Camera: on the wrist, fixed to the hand. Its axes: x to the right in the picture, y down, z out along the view.
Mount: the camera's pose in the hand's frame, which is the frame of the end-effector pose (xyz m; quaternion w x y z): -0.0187 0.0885 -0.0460 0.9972 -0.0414 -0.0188 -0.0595
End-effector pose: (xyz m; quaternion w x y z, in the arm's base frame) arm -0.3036 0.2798 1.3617 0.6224 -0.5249 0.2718 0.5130
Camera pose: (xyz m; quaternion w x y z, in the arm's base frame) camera -0.3823 0.2235 1.3311 0.6346 -0.5557 0.2069 0.4957
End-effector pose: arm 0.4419 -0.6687 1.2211 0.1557 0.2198 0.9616 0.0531
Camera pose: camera 0.4790 -0.5990 1.2849 0.1856 0.1565 0.9668 0.0794
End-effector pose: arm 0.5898 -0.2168 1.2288 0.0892 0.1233 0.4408 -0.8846
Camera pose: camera 0.6376 -0.2317 1.1406 0.0497 0.0764 0.4818 -0.8715
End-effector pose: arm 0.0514 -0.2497 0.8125 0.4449 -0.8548 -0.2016 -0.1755
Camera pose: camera 0.0741 -0.3377 0.7674 0.3940 -0.8621 -0.2530 -0.1937
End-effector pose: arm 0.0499 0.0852 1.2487 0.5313 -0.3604 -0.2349 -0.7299
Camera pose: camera 0.1241 0.0344 1.2017 0.4670 -0.3811 -0.2354 -0.7624
